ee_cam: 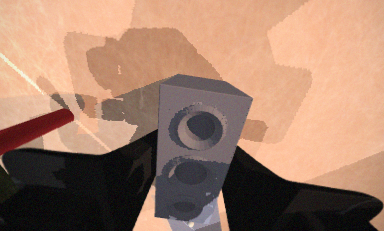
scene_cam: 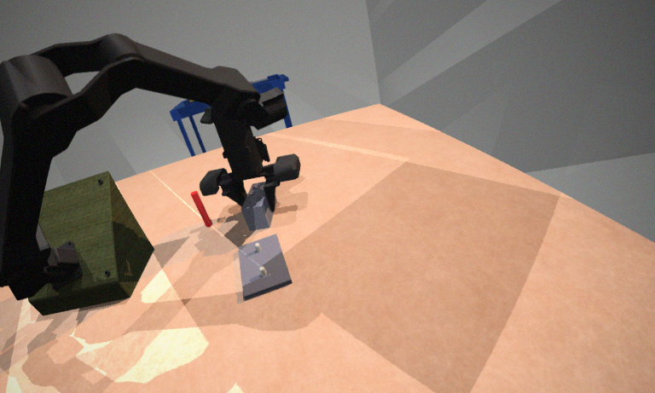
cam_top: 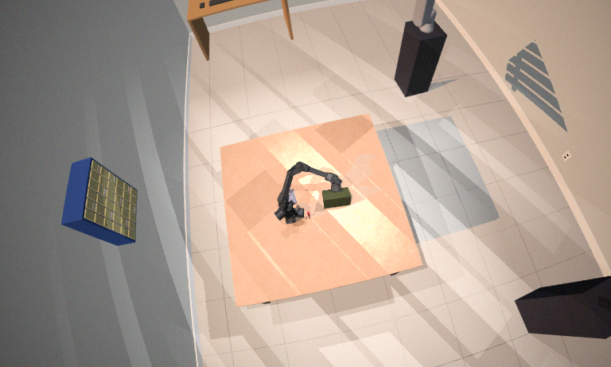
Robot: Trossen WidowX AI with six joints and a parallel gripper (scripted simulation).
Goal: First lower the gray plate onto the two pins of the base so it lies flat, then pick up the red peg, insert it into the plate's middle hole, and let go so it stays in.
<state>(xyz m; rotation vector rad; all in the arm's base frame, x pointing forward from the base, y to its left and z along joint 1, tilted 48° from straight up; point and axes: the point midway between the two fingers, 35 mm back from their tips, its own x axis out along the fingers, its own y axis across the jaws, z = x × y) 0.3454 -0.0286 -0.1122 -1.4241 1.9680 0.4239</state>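
My gripper tip is 150 mm to the left of the gray base and 20 mm past it. From my gripper tip the other things lie so: gray plate (30 mm above); red peg (120 mm behind, 30 mm to the left, 30 mm above).
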